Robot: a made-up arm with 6 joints. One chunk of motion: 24 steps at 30 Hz.
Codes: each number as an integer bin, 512 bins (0 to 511) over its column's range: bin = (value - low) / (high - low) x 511, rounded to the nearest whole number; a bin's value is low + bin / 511 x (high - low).
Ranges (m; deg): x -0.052..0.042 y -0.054..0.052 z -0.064..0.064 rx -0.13..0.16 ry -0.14..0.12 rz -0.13..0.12
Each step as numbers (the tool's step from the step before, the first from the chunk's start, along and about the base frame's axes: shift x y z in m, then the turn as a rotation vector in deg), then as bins.
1 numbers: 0.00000 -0.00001 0.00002 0.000 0.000 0.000
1 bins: 283 260 256 229 275 266
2 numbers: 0.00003 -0.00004 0.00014 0.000 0.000 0.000
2 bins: 283 260 256 229 275 266
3 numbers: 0.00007 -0.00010 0.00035 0.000 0.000 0.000
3 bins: 283 260 257 229 275 266
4 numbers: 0.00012 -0.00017 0.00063 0.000 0.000 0.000
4 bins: 283 260 258 229 275 266
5 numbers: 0.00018 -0.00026 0.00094 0.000 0.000 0.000
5 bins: 284 259 259 229 275 266
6 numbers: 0.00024 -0.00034 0.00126 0.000 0.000 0.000
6 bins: 284 259 261 229 275 266
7 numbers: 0.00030 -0.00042 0.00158 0.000 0.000 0.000
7 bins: 284 258 262 229 275 266
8 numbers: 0.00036 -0.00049 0.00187 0.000 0.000 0.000
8 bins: 285 258 263 229 275 266
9 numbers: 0.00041 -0.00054 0.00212 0.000 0.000 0.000
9 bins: 285 258 264 229 275 266
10 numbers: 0.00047 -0.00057 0.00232 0.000 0.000 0.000
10 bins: 285 258 265 229 275 266
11 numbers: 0.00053 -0.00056 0.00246 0.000 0.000 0.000
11 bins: 286 258 265 229 275 266
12 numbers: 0.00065 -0.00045 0.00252 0.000 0.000 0.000
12 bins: 286 258 266 229 275 266
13 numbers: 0.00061 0.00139 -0.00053 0.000 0.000 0.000
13 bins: 286 267 253 229 275 266
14 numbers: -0.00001 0.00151 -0.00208 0.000 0.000 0.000
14 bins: 283 268 247 229 275 266
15 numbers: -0.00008 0.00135 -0.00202 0.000 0.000 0.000
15 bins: 282 267 247 229 275 266
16 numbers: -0.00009 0.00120 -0.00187 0.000 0.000 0.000
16 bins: 282 266 248 229 275 266
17 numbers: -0.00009 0.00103 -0.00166 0.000 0.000 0.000
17 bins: 282 265 249 229 275 266
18 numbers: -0.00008 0.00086 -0.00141 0.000 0.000 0.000
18 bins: 282 264 250 229 275 266
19 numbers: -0.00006 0.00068 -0.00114 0.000 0.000 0.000
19 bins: 282 264 251 229 275 266
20 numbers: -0.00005 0.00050 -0.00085 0.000 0.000 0.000
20 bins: 282 263 252 229 275 266
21 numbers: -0.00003 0.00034 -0.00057 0.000 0.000 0.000
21 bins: 283 262 253 229 275 266
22 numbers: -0.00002 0.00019 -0.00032 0.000 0.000 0.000
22 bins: 283 261 254 229 275 266
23 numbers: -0.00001 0.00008 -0.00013 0.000 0.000 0.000
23 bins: 283 261 255 229 275 266
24 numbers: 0.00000 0.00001 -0.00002 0.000 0.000 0.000
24 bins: 283 260 255 229 275 266
